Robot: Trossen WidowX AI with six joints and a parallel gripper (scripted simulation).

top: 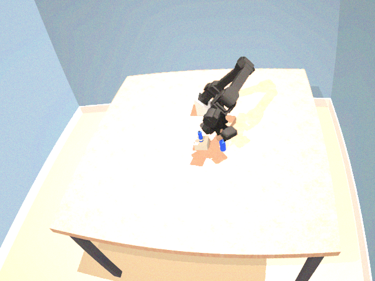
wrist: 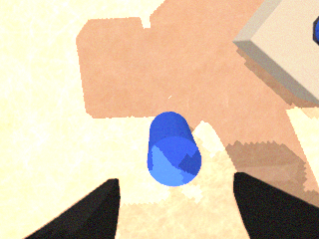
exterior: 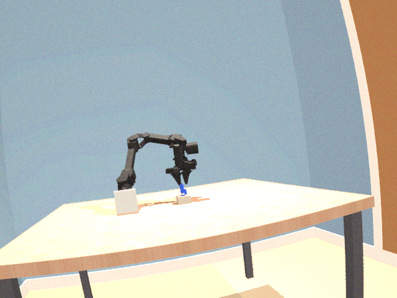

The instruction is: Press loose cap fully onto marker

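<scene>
The blue cap is 50 mm below my gripper tip. The rest, counted from my gripper tip: holder block (30 mm behind, 110 mm to the right, 60 mm below).
</scene>
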